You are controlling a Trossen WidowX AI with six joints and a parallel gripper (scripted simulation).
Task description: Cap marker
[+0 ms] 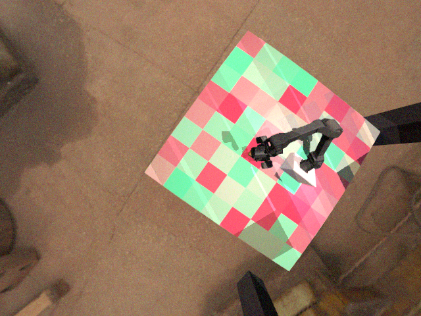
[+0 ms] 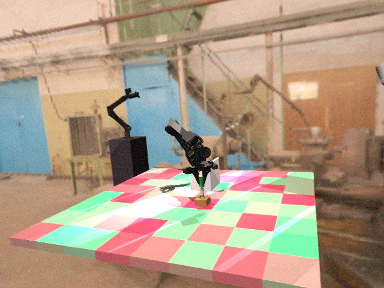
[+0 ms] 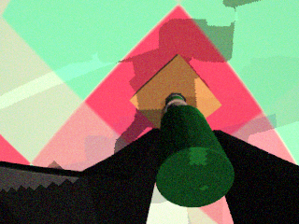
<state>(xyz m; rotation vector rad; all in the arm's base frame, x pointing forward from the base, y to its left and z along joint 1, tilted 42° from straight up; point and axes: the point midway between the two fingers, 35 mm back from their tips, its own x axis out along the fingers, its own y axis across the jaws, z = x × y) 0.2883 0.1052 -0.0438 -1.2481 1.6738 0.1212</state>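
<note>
My gripper tip is 100 mm above the holder block. From my gripper tip the other things lie so: green cap (10 mm above).
</note>
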